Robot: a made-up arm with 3 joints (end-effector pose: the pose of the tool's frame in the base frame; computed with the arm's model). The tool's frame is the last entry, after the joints. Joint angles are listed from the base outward.
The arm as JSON. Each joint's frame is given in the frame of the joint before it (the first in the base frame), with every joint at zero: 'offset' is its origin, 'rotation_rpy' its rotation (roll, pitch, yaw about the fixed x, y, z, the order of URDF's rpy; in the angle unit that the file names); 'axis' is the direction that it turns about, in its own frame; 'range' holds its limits. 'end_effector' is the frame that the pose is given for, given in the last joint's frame.
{
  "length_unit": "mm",
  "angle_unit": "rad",
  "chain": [
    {
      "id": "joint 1",
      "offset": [
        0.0,
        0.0,
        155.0
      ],
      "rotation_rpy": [
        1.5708,
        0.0,
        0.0
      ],
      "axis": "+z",
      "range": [
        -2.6,
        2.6
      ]
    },
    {
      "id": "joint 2",
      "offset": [
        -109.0,
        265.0,
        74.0
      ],
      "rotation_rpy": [
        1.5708,
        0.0,
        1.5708
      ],
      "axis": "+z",
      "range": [
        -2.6,
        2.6
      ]
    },
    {
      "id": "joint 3",
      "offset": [
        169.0,
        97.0,
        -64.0
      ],
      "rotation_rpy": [
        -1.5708,
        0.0,
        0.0
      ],
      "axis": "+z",
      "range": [
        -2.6,
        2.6
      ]
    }
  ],
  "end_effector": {
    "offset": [
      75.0,
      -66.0,
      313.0
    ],
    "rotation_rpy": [
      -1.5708,
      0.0,
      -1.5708
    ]
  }
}
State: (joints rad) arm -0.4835 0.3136 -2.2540
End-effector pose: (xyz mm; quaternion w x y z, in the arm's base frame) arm -43.0 -485.7 409.7 0.1982 0.0989 0.9676 0.1209
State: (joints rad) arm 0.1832 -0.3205 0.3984
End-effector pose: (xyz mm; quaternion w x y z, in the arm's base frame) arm -256.3 -380.0 762.9 0.9457 -0.1586 -0.2830 0.0171
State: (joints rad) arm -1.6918 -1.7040 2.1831
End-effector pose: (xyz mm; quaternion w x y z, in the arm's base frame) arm 675.6 158.8 347.2 0.6387 0.2698 -0.1601 0.7026
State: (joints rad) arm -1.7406 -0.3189 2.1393
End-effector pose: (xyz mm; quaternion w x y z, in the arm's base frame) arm 606.2 -405.6 326.8 0.9678 0.0573 -0.1955 0.1481
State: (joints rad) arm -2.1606 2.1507 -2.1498
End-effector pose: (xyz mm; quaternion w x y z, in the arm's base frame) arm -16.5 89.8 342.1 0.2623 -0.8797 -0.3965 0.0047
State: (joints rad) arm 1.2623 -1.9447 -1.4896
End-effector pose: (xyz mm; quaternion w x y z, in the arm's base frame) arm -606.3 177.5 250.7 0.5597 -0.1600 0.0639 -0.8106
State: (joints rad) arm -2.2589 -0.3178 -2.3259
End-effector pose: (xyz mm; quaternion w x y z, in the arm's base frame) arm 458.6 -441.7 -10.2 0.6523 0.1581 -0.7413 0.0053
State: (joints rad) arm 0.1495 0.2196 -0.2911
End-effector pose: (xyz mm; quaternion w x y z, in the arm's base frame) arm -145.7 -522.5 529.7 0.9915 0.1069 0.0703 0.0239
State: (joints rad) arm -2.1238 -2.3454 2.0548
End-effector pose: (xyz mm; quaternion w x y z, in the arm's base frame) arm 502.1 350.4 162.5 0.3874 0.4568 0.0134 0.8006
